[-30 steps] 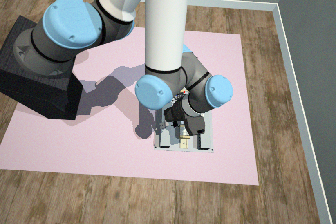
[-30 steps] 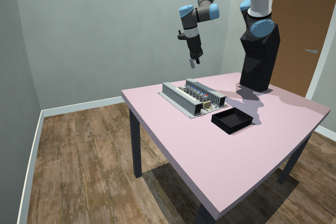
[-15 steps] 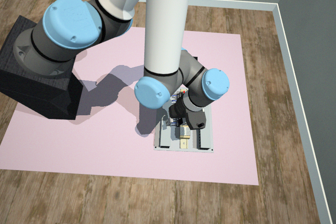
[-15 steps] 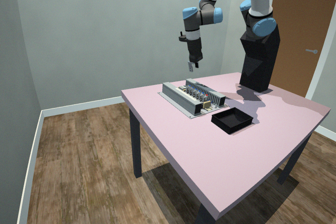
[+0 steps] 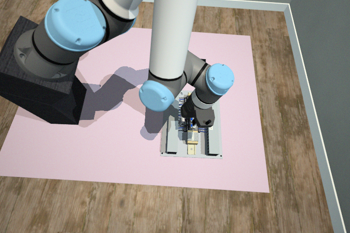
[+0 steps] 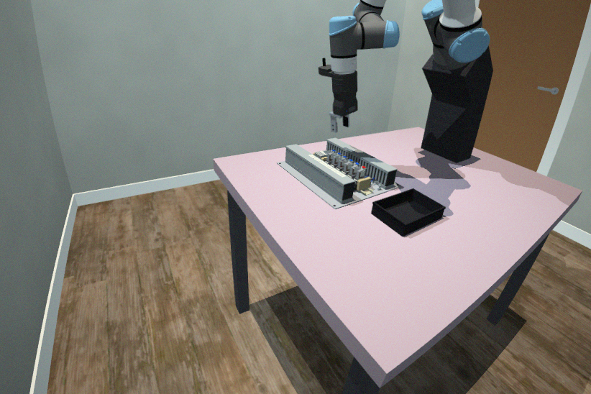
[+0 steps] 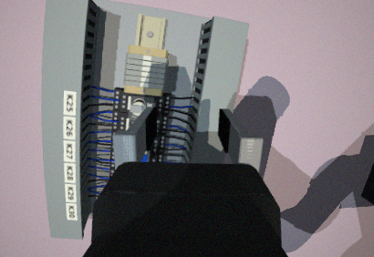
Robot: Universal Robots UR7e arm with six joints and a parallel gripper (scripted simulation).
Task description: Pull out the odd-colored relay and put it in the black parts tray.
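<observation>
Right now the red-button relay is 160 mm to the left of my hand and 100 mm below it. From my hand the other things lie so: black parts tray 50 mm behind, 320 mm to the left, 140 mm below; then grey relay panel 20 mm ahead, 60 mm to the left, 120 mm below.
</observation>
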